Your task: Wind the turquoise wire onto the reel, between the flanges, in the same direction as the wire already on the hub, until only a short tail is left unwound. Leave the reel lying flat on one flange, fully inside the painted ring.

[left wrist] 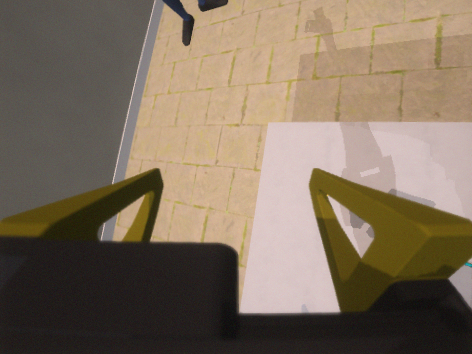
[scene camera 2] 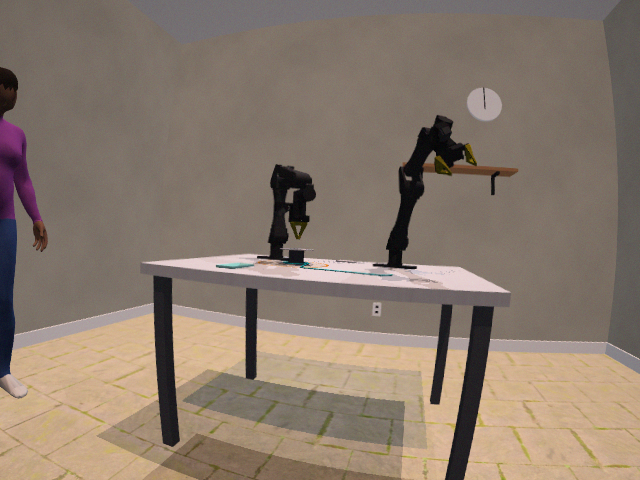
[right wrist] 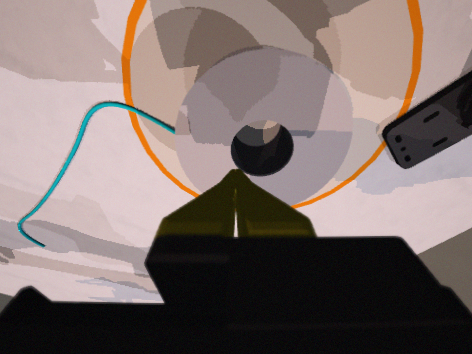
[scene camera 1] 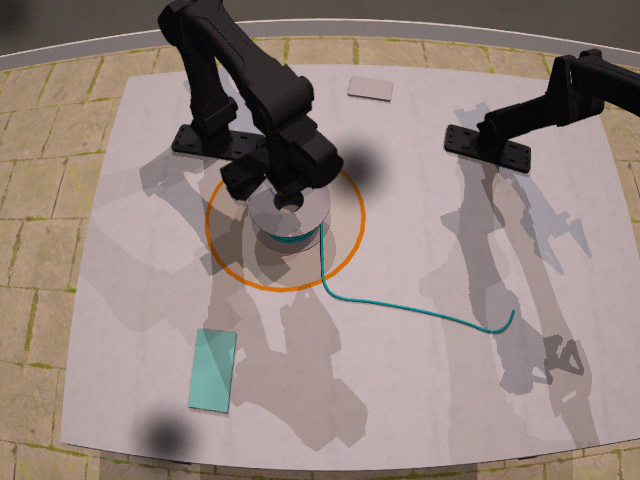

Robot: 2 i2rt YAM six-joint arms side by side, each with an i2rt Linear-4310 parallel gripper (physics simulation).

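Note:
The grey reel lies flat on one flange inside the orange painted ring. Some turquoise wire shows on the hub between the flanges. The loose turquoise wire leaves the reel's right side in scene camera 1, crosses the ring and runs right to a bent-up end. My right gripper is shut and empty, pointing down above the reel; its fingertips are hidden in scene camera 1. My left gripper is open and empty, high above the table at the right.
A turquoise flat block lies at the front left of the table. A pale flat block lies at the back. The arm bases stand behind. A person stands left of the table in scene camera 2.

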